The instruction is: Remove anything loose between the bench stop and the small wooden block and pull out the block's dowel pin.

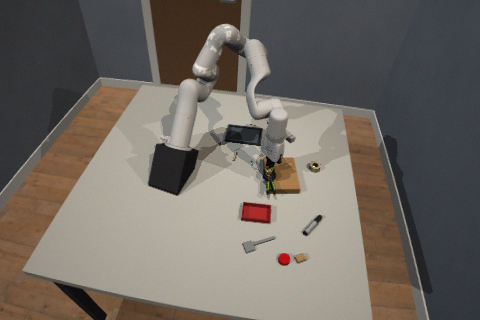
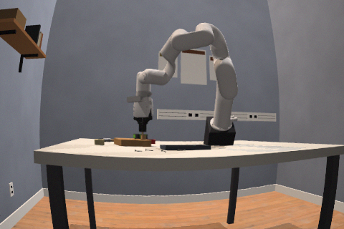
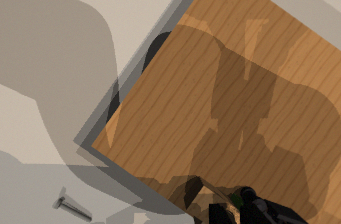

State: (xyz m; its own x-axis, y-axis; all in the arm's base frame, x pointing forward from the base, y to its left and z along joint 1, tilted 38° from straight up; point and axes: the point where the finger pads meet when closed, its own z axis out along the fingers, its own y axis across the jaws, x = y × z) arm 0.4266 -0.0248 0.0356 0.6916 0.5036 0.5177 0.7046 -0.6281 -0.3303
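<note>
Right now my hand is 2 cm above the dowel pin. Also, from my hand: red tray: 23 cm to the right, 8 cm below, 4 cm behind; then small wooden block: 5 cm below; then loose dowel: 17 cm behind, 10 cm to the left, 9 cm below.
</note>
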